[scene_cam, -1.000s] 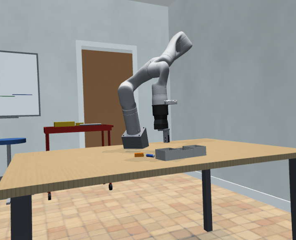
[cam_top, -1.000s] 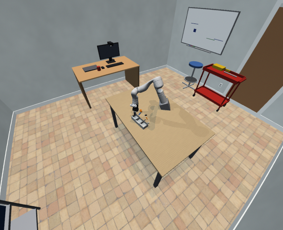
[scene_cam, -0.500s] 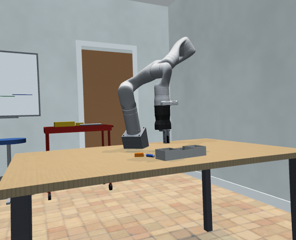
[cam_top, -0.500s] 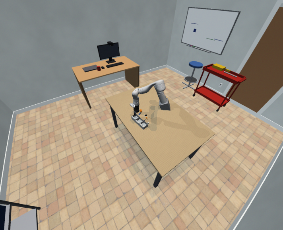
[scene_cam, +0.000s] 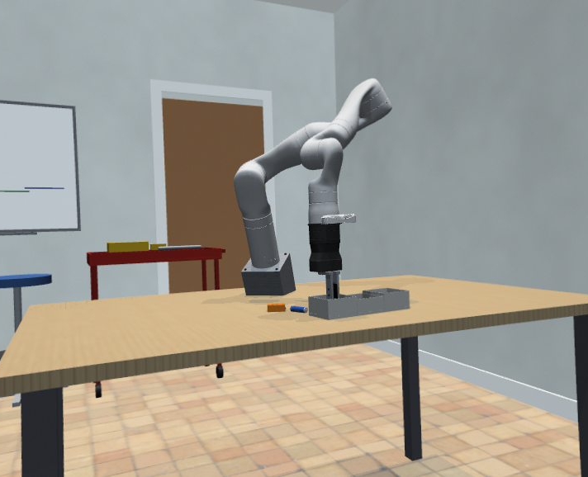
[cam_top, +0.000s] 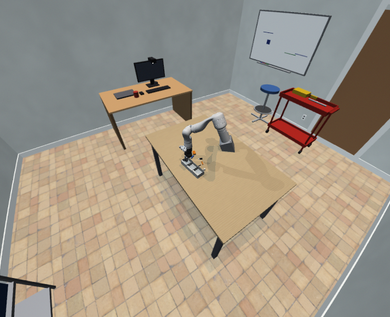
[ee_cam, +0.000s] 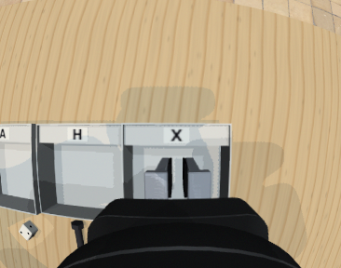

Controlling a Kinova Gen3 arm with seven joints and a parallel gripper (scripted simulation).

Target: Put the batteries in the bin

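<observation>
Right now the bin row is 80 mm to the left of my hand, 40 mm below it and 10 mm behind it. From my hand the other things lie so: black USB stick (150 mm behind, 60 mm below, 30 mm to the left); black bolt (100 mm to the left, 80 mm behind, 50 mm below); blue cylindrical battery (100 mm behind, 50 mm below, 40 mm to the right).
</observation>
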